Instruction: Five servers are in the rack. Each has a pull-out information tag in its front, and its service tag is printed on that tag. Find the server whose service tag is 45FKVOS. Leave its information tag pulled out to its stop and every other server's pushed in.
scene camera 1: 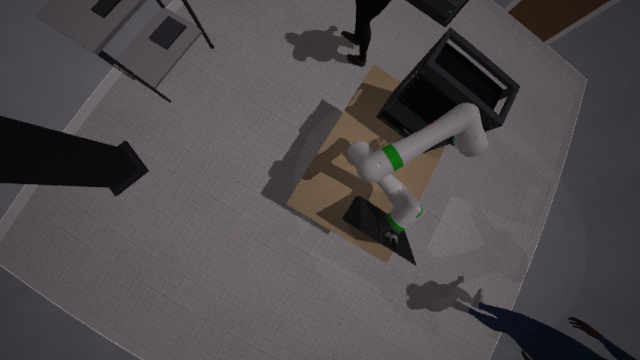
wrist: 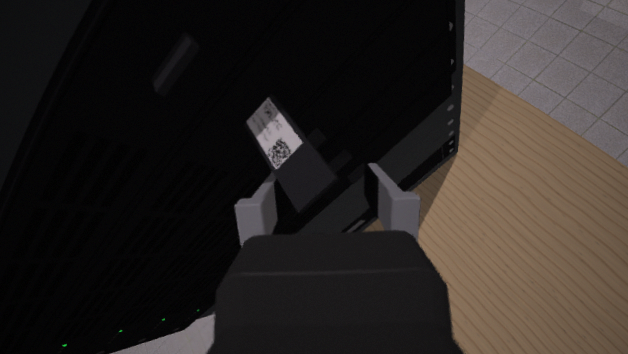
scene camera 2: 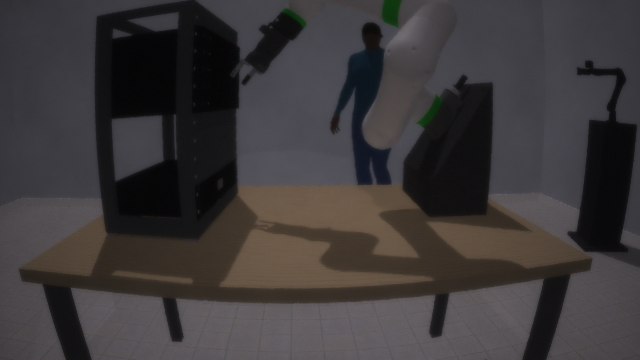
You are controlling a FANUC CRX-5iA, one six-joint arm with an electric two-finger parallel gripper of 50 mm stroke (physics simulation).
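Frame: origin at the arm's base, x ahead, y left, z up, level; metres.
Seen in the pictures: gripper, fingertip midpoint: (scene camera 2: 237,80); arm's base, origin of the base link: (scene camera 1: 387,229) (scene camera 2: 444,122).
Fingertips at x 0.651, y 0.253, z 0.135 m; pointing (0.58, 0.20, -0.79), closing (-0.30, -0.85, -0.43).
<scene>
Offsets run from my fingertips to a thing's middle. Level surfaces: height alone.
The dark rack (scene camera 1: 465,90) (scene camera 2: 187,125) (wrist: 458,100) stands on the table, with the black servers (scene camera 2: 215,70) (wrist: 125,200) in its upper part. In the wrist view one information tag {dz +0.063, dx +0.019, dy -0.006 m} (wrist: 305,170) sticks out of a server front; its white label has a code square, and the print is too blurred to read. Another tag {dz +0.107, dx +0.019, dy -0.006 m} (wrist: 175,65) shows as a short grey tab at upper left. Two more dark tabs (wrist: 317,137) (wrist: 342,160) sit close behind the pulled-out tag. My gripper (scene camera 2: 240,76) (wrist: 325,181) is open and empty, in front of the rack, apart from the tag.
A black wedge-shaped pedestal (scene camera 1: 362,215) (scene camera 2: 470,160) carries the arm's base at the other end of the wooden table {dz -0.411 m} (scene camera 1: 360,240) (scene camera 2: 300,275) (wrist: 525,200). A person (scene camera 2: 367,80) in blue stands behind the table. A black stand (scene camera 2: 607,185) is at the right.
</scene>
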